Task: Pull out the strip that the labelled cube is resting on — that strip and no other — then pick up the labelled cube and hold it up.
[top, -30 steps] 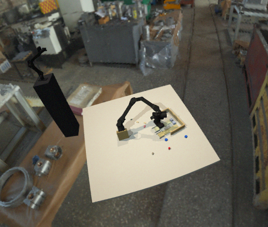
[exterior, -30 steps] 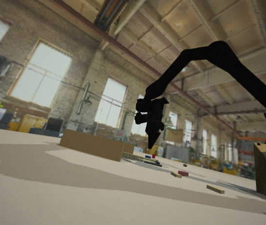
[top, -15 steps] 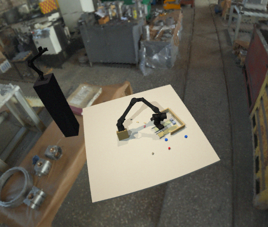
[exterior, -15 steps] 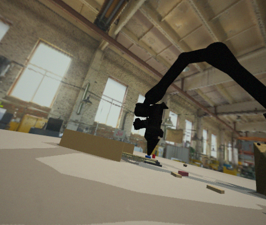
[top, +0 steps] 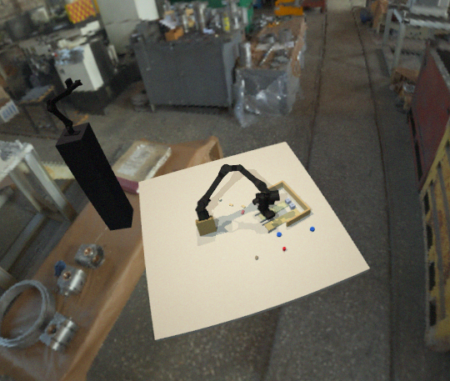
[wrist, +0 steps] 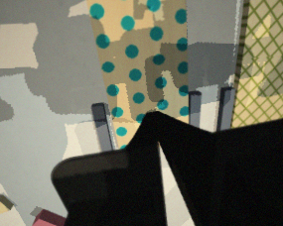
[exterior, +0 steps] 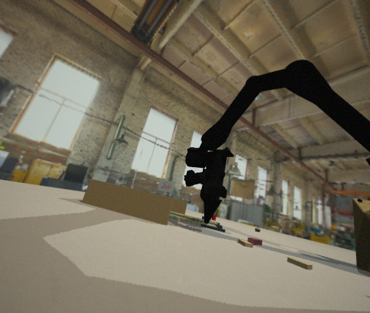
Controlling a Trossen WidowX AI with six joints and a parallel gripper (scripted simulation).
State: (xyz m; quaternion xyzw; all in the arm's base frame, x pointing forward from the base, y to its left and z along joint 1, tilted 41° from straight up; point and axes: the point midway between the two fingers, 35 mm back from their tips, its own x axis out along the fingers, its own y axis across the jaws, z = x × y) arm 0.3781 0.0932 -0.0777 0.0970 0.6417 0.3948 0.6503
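Now: the strip 9 cm ahead of my gripper tip and 4 cm to the left of it. Also, from my gripper tip: grey piece 11 cm behind, 31 cm to the right.
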